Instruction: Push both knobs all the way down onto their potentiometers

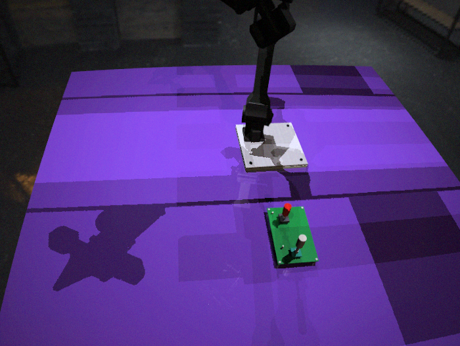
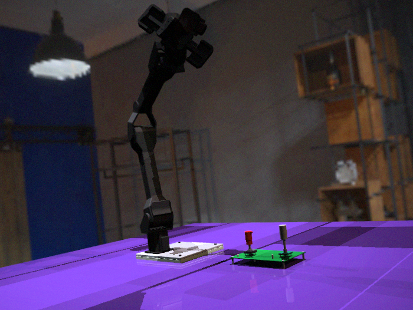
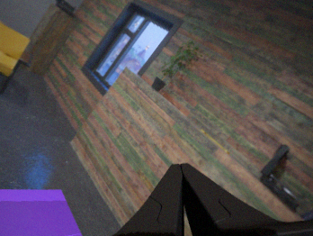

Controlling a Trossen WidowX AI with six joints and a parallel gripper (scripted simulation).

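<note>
Now: the red knob 51 cm below my gripper tip, 20 cm to the left of it and 3 cm behind it. Round my gripper tip: tan knob (50 cm below, 21 cm to the left, 7 cm ahead).
</note>
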